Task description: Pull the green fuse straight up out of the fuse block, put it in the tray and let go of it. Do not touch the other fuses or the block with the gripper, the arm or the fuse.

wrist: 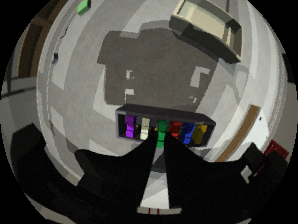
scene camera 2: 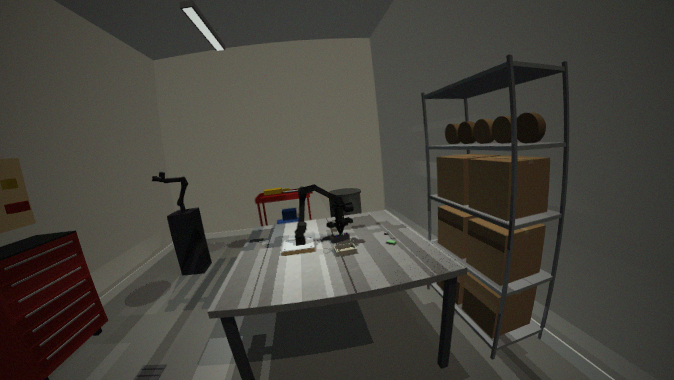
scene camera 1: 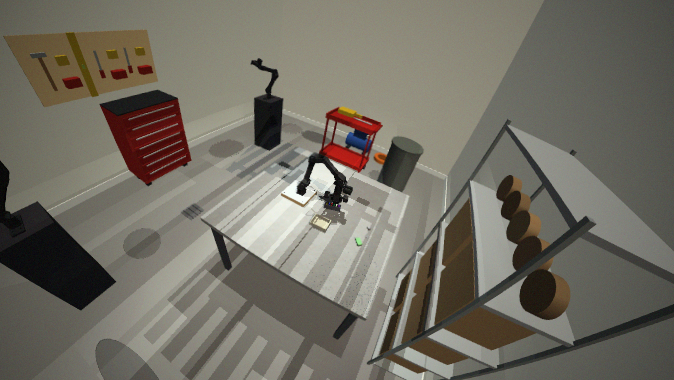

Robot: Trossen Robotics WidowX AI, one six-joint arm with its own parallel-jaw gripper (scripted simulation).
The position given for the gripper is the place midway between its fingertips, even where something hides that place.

Note:
The gripper (wrist: 160,134) holds a green fuse.

